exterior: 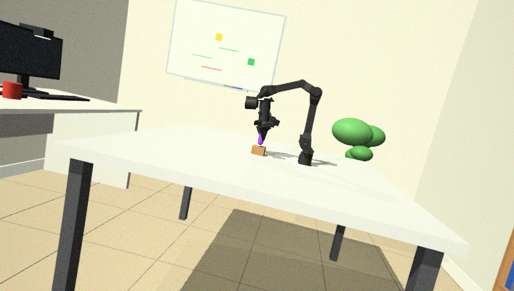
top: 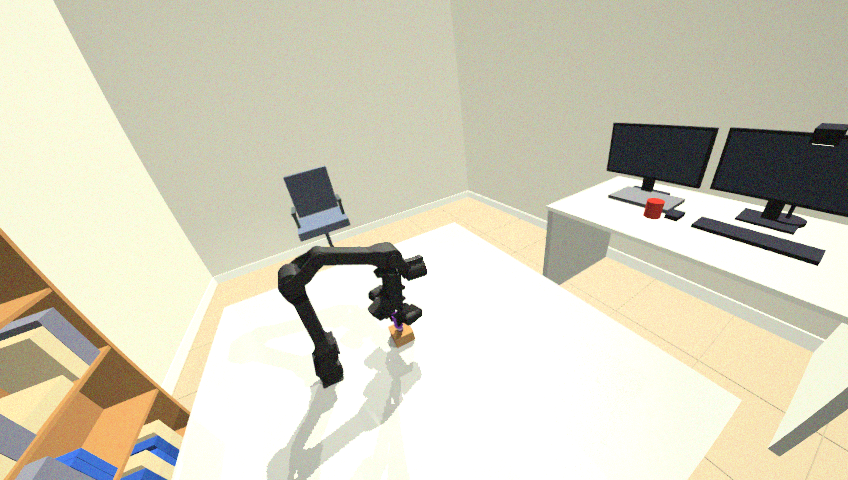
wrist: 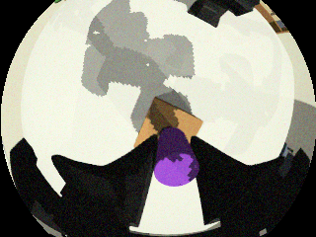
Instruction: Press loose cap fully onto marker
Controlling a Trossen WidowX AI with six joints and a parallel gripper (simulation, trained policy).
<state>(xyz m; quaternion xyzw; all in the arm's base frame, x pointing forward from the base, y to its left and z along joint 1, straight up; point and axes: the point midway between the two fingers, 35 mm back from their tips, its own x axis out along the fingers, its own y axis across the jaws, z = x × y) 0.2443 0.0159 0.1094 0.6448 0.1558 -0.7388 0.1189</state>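
The purple marker is 10 mm ahead of my gripper tip. From my gripper tip the other things lie so: purple cap 10 mm ahead, 10 mm above; then orange holder block 60 mm below, 10 mm ahead.
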